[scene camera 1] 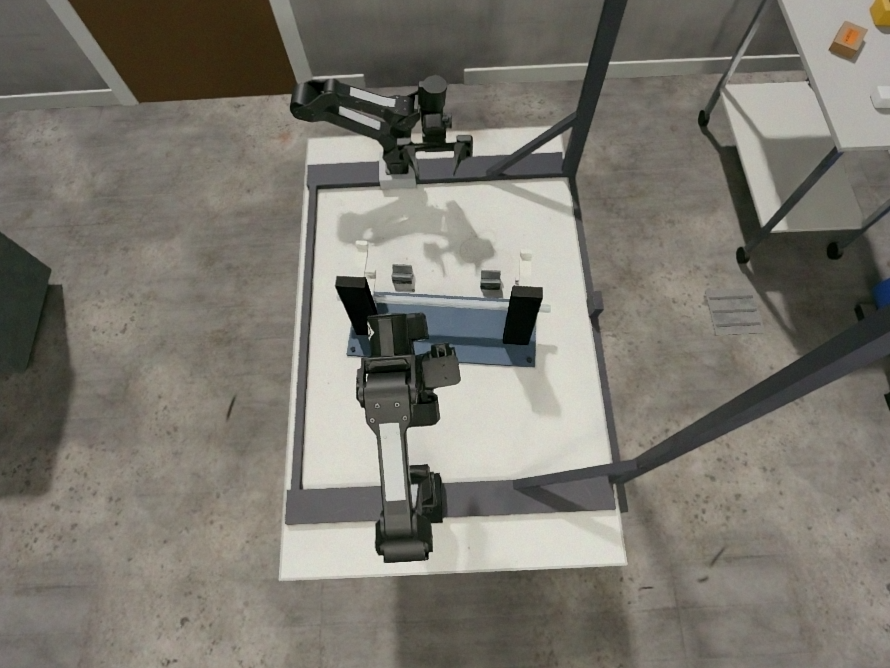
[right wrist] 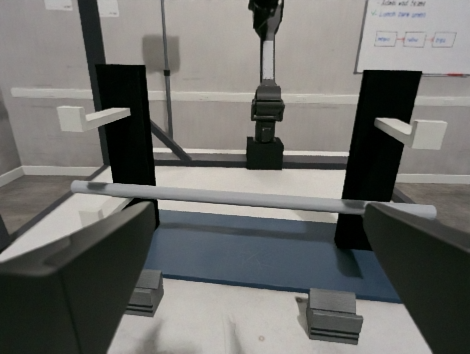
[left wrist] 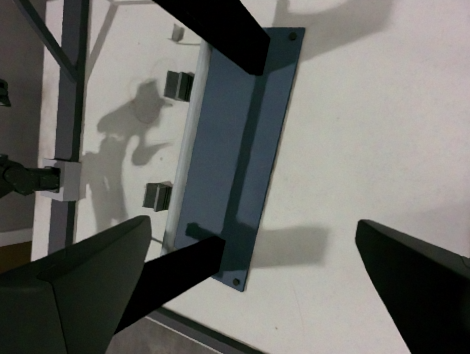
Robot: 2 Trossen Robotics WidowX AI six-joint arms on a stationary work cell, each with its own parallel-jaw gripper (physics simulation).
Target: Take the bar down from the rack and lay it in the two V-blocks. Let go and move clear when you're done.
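Where they show: left gripper, between the fingertips: (right wrist: 258, 15) (left wrist: 253, 228); right gripper, between the fingertips: (scene camera 1: 436, 176) (right wrist: 259, 213) (left wrist: 6, 130); left arm's base, origin of its link: (right wrist: 264, 140); right arm's base, origin of its link: (scene camera 1: 397, 165) (left wrist: 52, 179).
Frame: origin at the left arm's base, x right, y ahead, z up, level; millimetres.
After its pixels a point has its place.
Note:
The light grey bar (scene camera 1: 445, 301) {x 82, y 445, z 37 mm} (left wrist: 187, 145) {x 84, y 440, z 35 mm} (right wrist: 240, 196) {x 77, y 454, z 34 mm} lies level across the front of the rack (scene camera 1: 523, 316) {x 253, y 365, z 107 mm} (left wrist: 227, 125) {x 131, y 429, z -65 mm} (right wrist: 385, 100) {x -109, y 435, z 167 mm}, low on its two black posts. Two dark grey V-blocks stand apart beside the rack's blue base: one V-block (scene camera 1: 402, 273) {x -26, y 574, z -48 mm} (left wrist: 157, 196) {x -22, y 557, z -35 mm} (right wrist: 334, 315) {x -21, y 593, z -35 mm} and the other V-block (scene camera 1: 491, 279) {x 205, y 541, z -46 mm} (left wrist: 178, 86) {x 197, y 529, z -35 mm} (right wrist: 146, 294) {x 184, y 566, z -38 mm}. Both are empty. My left gripper (left wrist: 253, 228) {x 46, y 204, z 294 mm} is open and empty, high above the rack; its fingertips are hidden in the scene view. My right gripper (scene camera 1: 436, 174) {x 76, y 721, z 155 mm} (right wrist: 259, 213) {x 76, y 721, z 155 mm} is open and empty, beyond the V-blocks, facing the bar.
The rack's upper white hooks (scene camera 1: 525, 262) {x 266, y 480, z 144 mm} (right wrist: 429, 134) {x -99, y 549, z 149 mm} stick out above the bar and carry nothing. The black posts rise high below my left gripper. A dark frame (scene camera 1: 309, 323) {x -268, y 451, z -62 mm} edges the white table (scene camera 1: 460, 550) {x 86, y -110, z -73 mm}, with a slanted brace (scene camera 1: 531, 147) {x 332, y 874, z 58 mm} near my right arm.

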